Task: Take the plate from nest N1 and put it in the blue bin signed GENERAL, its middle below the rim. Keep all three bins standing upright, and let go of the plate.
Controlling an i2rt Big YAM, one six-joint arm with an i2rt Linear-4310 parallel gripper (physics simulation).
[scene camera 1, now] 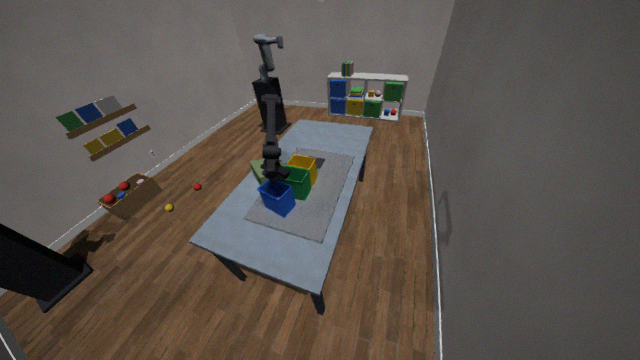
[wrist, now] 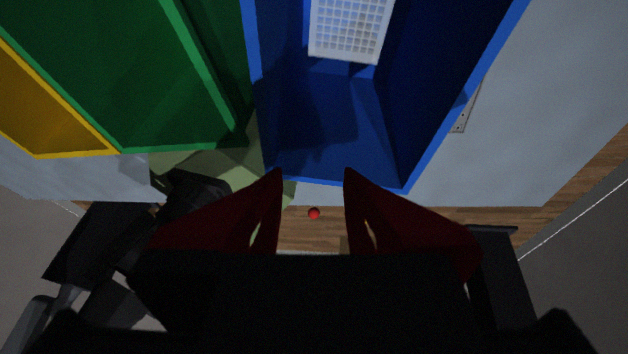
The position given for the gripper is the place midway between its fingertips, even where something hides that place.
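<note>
A blue bin (scene camera 1: 270, 191) appears in the scene and can be found in the wrist view too (wrist: 316, 116). A green bin (wrist: 149, 83) is visible as well, and so is the gripper (wrist: 313, 177).
</note>
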